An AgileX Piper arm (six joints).
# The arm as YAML. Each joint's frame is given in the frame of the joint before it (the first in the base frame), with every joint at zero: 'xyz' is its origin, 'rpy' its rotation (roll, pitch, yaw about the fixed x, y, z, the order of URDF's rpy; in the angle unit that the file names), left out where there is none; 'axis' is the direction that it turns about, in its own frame. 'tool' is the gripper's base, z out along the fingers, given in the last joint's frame.
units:
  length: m
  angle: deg
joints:
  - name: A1
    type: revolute
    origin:
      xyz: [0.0, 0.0, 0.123]
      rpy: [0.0, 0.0, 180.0]
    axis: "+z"
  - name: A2
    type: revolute
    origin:
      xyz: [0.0, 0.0, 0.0]
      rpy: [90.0, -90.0, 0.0]
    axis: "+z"
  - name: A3
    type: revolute
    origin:
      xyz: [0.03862, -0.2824, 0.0]
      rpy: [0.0, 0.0, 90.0]
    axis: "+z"
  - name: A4
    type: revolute
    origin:
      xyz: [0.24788, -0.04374, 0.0]
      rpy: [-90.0, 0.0, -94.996]
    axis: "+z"
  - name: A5
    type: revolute
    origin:
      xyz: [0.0, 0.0, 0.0]
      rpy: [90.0, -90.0, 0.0]
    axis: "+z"
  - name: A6
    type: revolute
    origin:
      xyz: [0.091, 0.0, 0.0]
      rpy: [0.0, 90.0, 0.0]
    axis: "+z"
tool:
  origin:
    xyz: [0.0, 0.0, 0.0]
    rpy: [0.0, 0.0, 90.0]
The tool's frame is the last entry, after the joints.
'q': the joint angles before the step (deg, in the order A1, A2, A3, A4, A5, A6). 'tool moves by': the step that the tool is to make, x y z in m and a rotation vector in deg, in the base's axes. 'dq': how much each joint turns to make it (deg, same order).
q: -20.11, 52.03, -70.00, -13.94, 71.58, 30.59
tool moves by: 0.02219, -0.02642, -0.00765, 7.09, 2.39, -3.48
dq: -10.21, 6.89, -2.70, 8.91, 0.27, -4.69
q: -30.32, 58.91, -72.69, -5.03, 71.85, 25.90
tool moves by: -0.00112, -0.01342, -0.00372, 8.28, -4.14, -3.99
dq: -9.21, 1.36, -0.08, 11.01, 0.09, -2.20
